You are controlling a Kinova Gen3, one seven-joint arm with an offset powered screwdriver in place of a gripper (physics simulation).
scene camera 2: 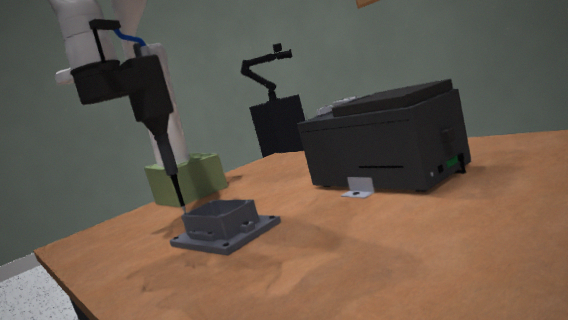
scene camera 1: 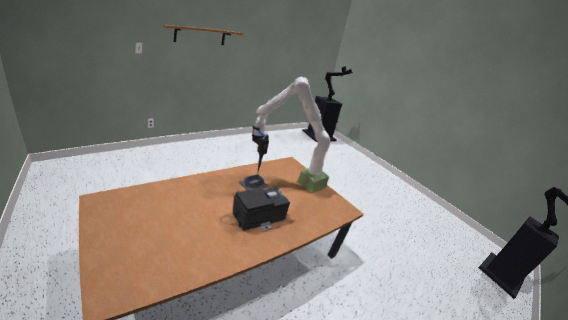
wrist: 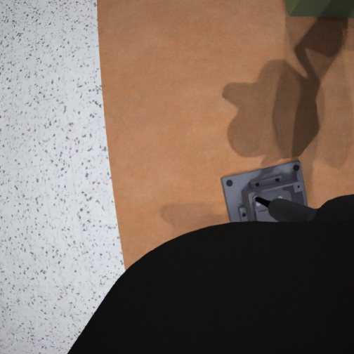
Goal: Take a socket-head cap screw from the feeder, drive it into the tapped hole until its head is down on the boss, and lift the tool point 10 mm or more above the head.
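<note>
The grey housing (scene camera 1: 254,181) (scene camera 2: 220,226) (wrist: 236,187) has open walls on a flat flange and sits on the table. It has small holes in side bosses and flange corners; which one is the tapped hole I cannot tell. My screwdriver tip (scene camera 1: 258,172) (scene camera 2: 184,210) (wrist: 257,199) points down, slightly tilted, at a corner of the housing wall in scene camera 2. The tip end looks light grey; whether this is a screw or bare bit, and whether it touches, is too small to tell. The black feeder box (scene camera 1: 262,216) (scene camera 2: 360,150) stands apart from the housing; no loose screw can be made out.
A small metal bracket (scene camera 1: 266,226) (scene camera 2: 361,186) stands at the feeder's front. The green arm base (scene camera 1: 313,181) (scene camera 2: 200,180) is behind the housing on the wooden table (scene camera 1: 150,240) (scene camera 2: 450,240) (wrist: 165,100). Black pedestals (scene camera 1: 327,117) (scene camera 2: 278,125) with small arms stand off the table.
</note>
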